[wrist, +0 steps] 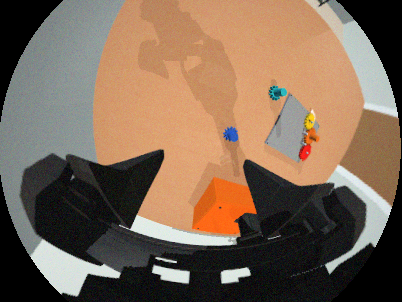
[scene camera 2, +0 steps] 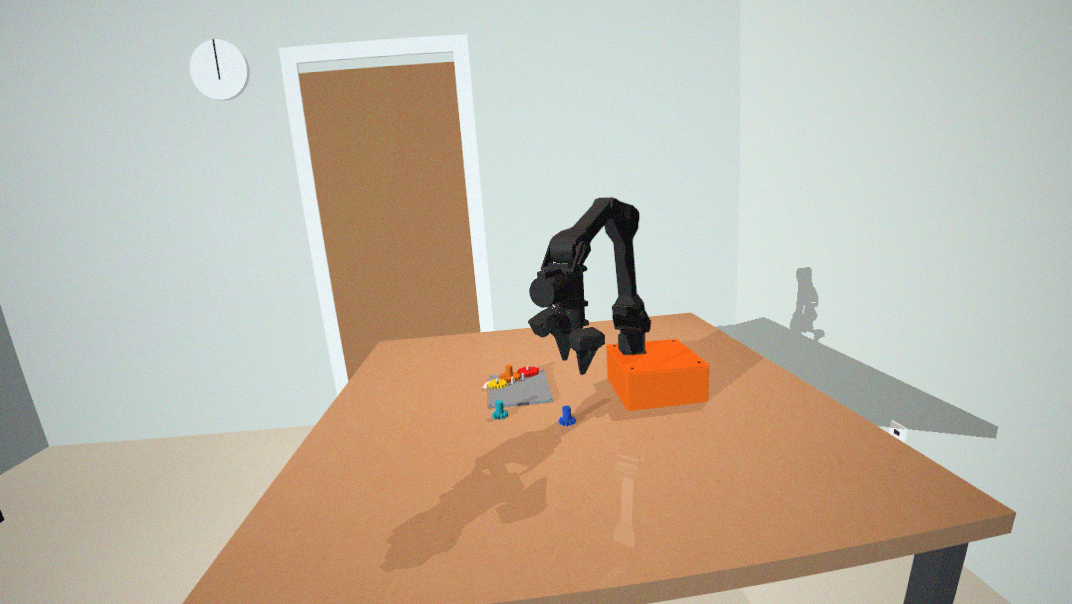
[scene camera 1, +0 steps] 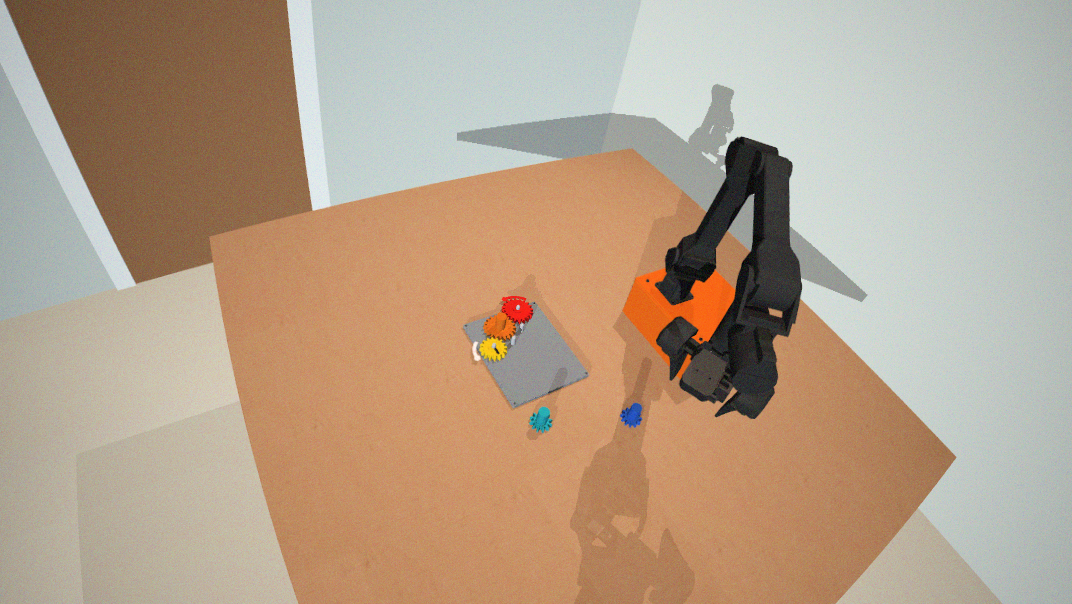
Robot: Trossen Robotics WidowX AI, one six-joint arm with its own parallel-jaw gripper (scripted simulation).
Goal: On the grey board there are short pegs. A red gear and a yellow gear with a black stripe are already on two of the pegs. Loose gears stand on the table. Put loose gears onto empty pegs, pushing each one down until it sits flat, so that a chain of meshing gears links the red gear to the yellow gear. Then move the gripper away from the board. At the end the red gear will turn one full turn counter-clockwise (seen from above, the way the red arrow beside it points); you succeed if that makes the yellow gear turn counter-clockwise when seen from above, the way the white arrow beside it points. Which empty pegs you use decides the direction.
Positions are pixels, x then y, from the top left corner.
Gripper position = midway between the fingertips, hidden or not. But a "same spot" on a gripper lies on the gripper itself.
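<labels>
My gripper is visible in scene camera 1, in scene camera 2 (573, 367) and in the wrist view. On my gripper, (scene camera 1: 676, 361) and (wrist: 292, 188) are the same spot.
</labels>
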